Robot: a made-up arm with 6 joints. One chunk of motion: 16 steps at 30 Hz.
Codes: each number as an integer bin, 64 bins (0 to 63) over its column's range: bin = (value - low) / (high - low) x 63, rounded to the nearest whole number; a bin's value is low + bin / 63 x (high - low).
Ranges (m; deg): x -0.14..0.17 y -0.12..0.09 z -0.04..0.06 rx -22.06..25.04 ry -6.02..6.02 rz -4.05..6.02
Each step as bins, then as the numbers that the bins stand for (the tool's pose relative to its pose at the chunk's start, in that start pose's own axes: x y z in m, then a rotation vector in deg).
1 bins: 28 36 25 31 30 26
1 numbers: -0.0022 0.0000 -0.0003 1.12 -0.29 0.11
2 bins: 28 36 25 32 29 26
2 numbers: -0.0022 0.0000 -0.0003 1.86 -0.48 0.11
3 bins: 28 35 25 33 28 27
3 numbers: -0.0022 -0.0033 -0.0003 2.61 -0.67 0.27
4 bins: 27 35 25 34 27 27
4 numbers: -0.0071 -0.0033 -0.0003 3.36 -0.86 0.27
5 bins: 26 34 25 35 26 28
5 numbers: -0.0121 -0.0067 -0.0003 4.11 -1.05 0.43
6 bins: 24 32 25 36 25 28
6 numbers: -0.0219 -0.0133 -0.0003 4.85 -1.24 0.43
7 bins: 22 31 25 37 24 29
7 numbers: -0.0317 -0.0167 -0.0003 5.60 -1.43 0.59
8 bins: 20 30 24 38 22 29
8 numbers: -0.0416 -0.0200 -0.0019 6.35 -1.82 0.59
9 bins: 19 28 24 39 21 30
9 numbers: -0.0465 -0.0267 -0.0019 7.10 -2.01 0.75
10 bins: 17 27 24 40 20 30
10 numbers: -0.0563 -0.0300 -0.0019 7.84 -2.20 0.75
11 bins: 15 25 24 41 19 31
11 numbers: -0.0662 -0.0367 -0.0019 8.59 -2.39 0.91
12 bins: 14 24 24 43 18 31
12 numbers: -0.0711 -0.0400 -0.0019 10.09 -2.58 0.91
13 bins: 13 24 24 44 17 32
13 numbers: -0.0760 -0.0400 -0.0019 10.84 -2.77 1.06
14 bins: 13 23 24 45 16 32
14 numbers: -0.0760 -0.0433 -0.0019 11.58 -2.96 1.06
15 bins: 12 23 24 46 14 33
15 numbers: -0.0810 -0.0433 -0.0019 12.33 -3.34 1.22
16 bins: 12 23 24 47 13 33
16 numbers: -0.0810 -0.0433 -0.0019 13.08 -3.54 1.22
